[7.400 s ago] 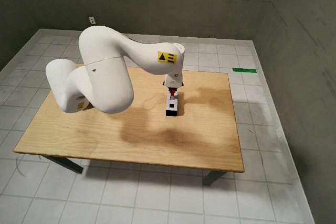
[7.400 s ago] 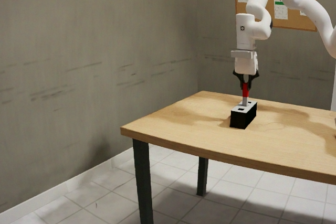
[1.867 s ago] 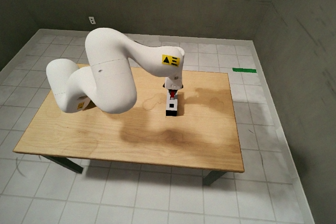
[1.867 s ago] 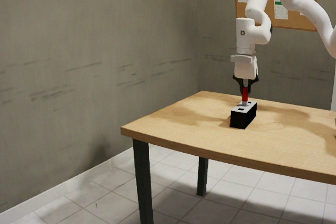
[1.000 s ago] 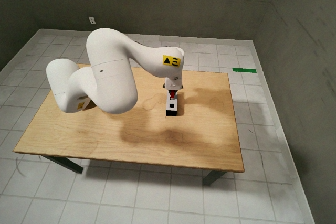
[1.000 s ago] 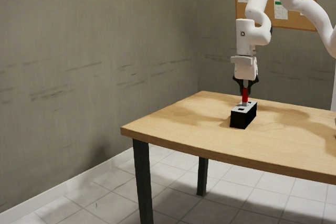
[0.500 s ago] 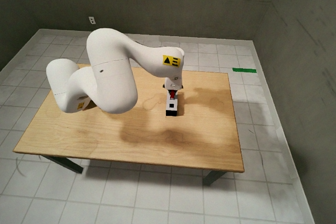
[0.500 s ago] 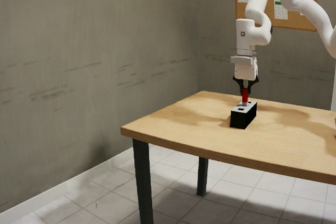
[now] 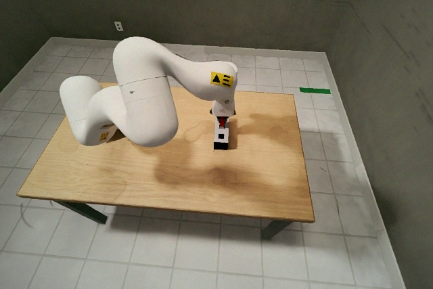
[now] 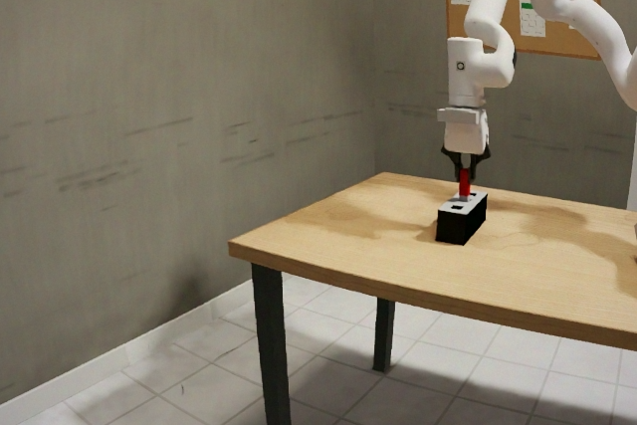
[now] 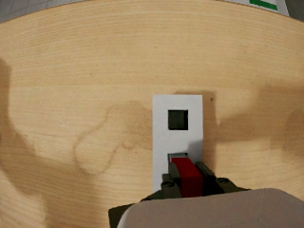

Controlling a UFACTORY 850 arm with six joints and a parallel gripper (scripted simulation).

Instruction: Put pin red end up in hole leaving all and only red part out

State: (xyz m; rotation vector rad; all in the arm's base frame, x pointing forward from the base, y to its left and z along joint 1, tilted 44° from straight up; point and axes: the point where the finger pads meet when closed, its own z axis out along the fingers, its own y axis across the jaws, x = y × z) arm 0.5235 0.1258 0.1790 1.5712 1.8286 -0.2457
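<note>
My hand is 20 mm above the pin. From my hand the other things lie so: black block: 100 mm below.
</note>
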